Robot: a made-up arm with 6 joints.
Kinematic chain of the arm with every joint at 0, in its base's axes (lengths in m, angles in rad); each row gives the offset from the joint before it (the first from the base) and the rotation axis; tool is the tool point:
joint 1: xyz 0 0 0.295 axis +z
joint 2: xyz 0 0 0 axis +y
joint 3: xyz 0 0 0.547 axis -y
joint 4: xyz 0 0 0 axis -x
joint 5: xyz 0.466 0 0 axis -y
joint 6: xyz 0 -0.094 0 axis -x
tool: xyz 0 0 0
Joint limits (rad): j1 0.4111..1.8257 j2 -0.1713..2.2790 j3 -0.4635..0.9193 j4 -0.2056..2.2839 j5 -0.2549..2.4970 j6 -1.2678..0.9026
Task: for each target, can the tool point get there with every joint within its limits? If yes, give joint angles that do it. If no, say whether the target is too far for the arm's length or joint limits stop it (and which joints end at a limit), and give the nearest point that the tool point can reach.
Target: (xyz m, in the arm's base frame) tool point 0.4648 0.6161 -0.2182
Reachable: yes | joints 0.9489 1.7539 0.5023 1.3690 0.2087 0.2926
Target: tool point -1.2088 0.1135 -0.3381
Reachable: no: too far | nearest point -0.1641 0.3857 -0.3381 | short by 1.080 m
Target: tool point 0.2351 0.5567 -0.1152
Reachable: yes | joints 1.1455 1.4589 -0.1806 1.7372 1.9953 -0.0972
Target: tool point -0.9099 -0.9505 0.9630
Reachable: no: too far | nearest point -0.0744 0.0416 1.2801 | short by 1.335 m
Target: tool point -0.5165 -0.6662 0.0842
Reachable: no: joint limits stop it (at a limit: joint 1, joint 2, joint 3, joint 4) | nearest point 0.0172 -0.0929 -0.2242 | short by 0.842 m
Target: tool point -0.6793 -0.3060 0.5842
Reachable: no: joint limits stop it (at a limit: joint 1, joint 2, joint 3, joint 4) | nearest point -0.1537 0.3459 0.7678 | short by 0.857 m
